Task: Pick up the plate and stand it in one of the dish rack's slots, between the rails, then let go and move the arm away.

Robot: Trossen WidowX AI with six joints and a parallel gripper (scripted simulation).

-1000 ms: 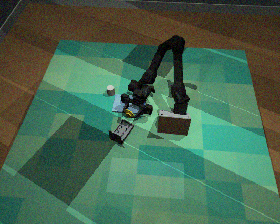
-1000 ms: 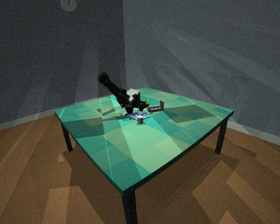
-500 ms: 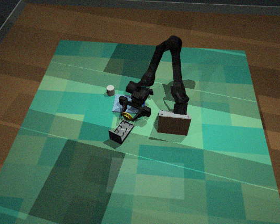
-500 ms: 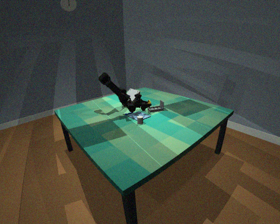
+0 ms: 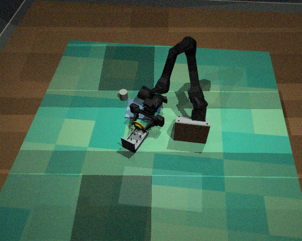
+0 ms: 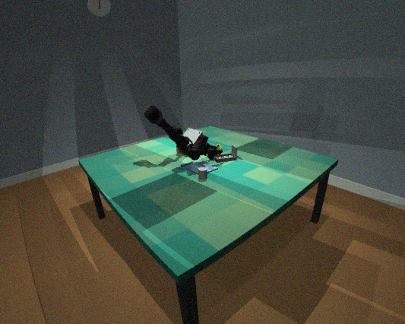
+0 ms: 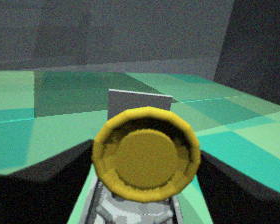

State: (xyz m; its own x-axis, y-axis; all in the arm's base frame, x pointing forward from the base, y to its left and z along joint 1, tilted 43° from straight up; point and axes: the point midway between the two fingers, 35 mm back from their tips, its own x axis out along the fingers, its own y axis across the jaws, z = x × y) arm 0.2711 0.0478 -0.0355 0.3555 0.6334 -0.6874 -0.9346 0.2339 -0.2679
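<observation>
The grey dish rack lies 1 cm ahead of my gripper tip, 3 cm to the left of it and 5 cm below it. From my gripper tip the other things lie so: beige cup 13 cm ahead, 23 cm to the right, 4 cm below; blue utensil 8 cm behind, 21 cm to the right, 7 cm below; yellow plate 1 cm to the right.
</observation>
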